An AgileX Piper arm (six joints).
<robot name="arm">
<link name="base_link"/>
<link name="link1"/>
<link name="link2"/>
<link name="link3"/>
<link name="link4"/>
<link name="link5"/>
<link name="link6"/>
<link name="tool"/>
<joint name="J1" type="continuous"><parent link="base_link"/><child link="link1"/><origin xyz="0 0 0.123"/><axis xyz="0 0 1"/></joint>
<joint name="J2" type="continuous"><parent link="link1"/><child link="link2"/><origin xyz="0 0 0"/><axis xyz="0 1 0"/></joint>
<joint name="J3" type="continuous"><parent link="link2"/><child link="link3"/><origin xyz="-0.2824 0 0.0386"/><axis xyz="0 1 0"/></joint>
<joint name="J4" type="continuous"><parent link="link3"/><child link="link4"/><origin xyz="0.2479 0 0.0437"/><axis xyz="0.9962 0 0.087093"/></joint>
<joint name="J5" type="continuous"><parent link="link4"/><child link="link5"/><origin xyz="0 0 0"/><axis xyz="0 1 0"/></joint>
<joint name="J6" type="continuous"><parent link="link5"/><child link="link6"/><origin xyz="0.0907 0 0.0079"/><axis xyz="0.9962 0 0.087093"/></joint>
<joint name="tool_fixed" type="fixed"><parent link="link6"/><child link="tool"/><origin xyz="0 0 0" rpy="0 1.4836 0"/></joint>
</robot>
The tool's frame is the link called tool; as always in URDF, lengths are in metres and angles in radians. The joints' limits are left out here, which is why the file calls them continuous.
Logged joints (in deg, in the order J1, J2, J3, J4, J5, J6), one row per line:
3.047, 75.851, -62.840, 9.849, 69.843, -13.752
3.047, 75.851, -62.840, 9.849, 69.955, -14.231
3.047, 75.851, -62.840, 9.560, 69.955, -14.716
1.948, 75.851, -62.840, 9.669, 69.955, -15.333
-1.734, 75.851, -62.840, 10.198, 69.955, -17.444
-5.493, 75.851, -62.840, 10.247, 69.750, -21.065
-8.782, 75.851, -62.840, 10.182, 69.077, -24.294
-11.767, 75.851, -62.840, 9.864, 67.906, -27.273
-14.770, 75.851, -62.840, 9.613, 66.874, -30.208
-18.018, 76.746, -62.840, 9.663, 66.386, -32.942
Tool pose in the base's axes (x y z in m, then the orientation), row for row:
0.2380, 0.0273, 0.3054, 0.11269, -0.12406, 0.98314, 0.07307
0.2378, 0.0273, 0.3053, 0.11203, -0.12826, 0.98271, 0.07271
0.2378, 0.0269, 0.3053, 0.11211, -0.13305, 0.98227, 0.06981
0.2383, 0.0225, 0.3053, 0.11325, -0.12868, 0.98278, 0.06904
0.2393, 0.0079, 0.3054, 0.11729, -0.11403, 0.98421, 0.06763
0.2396, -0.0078, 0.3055, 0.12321, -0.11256, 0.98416, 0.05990
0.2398, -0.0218, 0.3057, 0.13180, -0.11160, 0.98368, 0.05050
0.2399, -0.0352, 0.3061, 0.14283, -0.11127, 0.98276, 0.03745
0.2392, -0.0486, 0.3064, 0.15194, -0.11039, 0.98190, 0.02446
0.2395, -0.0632, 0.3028, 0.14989, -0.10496, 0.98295, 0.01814
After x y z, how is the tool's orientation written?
As a quaternion, w x y z.
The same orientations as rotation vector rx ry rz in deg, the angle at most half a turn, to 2 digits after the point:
-20.86, 165.30, 12.29
-21.57, 165.29, 12.23
-22.38, 165.20, 11.74
-21.63, 165.18, 11.60
-19.12, 165.04, 11.34
-18.81, 164.47, 10.01
-18.56, 163.59, 8.40
-18.39, 162.42, 6.19
-18.15, 161.45, 4.02
-17.28, 161.81, 2.99

